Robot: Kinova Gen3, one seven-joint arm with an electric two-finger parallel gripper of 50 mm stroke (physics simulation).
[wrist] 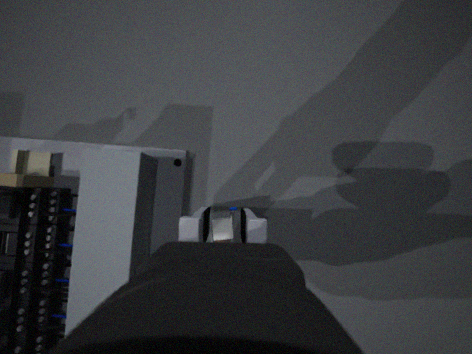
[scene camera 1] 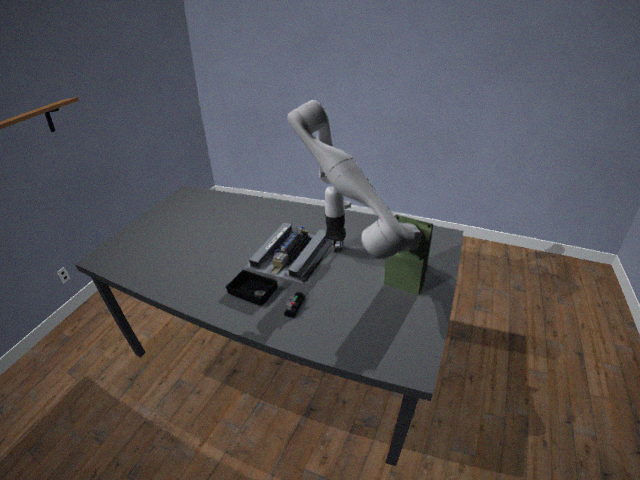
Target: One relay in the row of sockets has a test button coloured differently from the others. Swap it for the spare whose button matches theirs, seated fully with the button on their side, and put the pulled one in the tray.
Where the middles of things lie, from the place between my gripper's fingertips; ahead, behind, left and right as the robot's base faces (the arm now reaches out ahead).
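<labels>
Black tray (scene camera 1: 245, 284): 39 cm to the left of my hand, 15 cm ahead of it, 1 cm above it.
</labels>
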